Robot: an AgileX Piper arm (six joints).
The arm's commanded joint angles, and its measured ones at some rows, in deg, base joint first. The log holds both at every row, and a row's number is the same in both.
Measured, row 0:
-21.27, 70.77, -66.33, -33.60, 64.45, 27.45
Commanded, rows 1 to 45:
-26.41, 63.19, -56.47, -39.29, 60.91, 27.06
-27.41, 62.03, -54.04, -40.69, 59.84, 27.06
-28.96, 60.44, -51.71, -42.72, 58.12, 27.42
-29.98, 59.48, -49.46, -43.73, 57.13, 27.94
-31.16, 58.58, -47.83, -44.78, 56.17, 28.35
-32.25, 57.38, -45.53, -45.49, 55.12, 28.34
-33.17, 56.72, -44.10, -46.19, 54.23, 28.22
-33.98, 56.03, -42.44, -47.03, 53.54, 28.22
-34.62, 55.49, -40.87, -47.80, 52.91, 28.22
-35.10, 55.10, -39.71, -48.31, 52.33, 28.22
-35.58, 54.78, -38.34, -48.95, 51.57, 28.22
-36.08, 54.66, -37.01, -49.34, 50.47, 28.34
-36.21, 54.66, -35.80, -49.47, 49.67, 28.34
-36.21, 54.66, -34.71, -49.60, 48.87, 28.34
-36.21, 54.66, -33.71, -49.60, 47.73, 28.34
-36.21, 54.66, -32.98, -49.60, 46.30, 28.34
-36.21, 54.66, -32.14, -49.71, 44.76, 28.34
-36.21, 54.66, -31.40, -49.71, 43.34, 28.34
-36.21, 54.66, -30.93, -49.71, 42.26, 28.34
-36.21, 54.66, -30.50, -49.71, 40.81, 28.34
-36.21, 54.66, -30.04, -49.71, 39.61, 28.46
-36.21, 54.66, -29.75, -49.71, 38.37, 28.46
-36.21, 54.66, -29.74, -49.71, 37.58, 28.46
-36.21, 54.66, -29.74, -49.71, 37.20, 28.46
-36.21, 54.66, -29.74, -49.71, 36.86, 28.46
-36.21, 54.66, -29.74, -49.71, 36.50, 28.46
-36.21, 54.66, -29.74, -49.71, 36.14, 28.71
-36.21, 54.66, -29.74, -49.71, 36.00, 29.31
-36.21, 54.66, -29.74, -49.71, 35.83, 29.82
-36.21, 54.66, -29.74, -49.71, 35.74, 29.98
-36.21, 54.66, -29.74, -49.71, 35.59, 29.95
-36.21, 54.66, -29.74, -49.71, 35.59, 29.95
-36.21, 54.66, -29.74, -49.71, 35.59, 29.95
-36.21, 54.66, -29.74, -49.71, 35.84, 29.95
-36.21, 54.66, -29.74, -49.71, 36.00, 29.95
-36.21, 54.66, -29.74, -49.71, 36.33, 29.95
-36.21, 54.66, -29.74, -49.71, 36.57, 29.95
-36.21, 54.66, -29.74, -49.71, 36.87, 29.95
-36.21, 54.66, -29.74, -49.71, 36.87, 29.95
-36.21, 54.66, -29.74, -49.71, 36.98, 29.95
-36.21, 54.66, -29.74, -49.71, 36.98, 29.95
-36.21, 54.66, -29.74, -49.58, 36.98, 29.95
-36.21, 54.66, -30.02, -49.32, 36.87, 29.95
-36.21, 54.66, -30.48, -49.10, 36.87, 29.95
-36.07, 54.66, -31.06, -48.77, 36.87, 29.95
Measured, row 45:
-35.86, 55.07, -30.20, -48.54, 35.61, 29.51
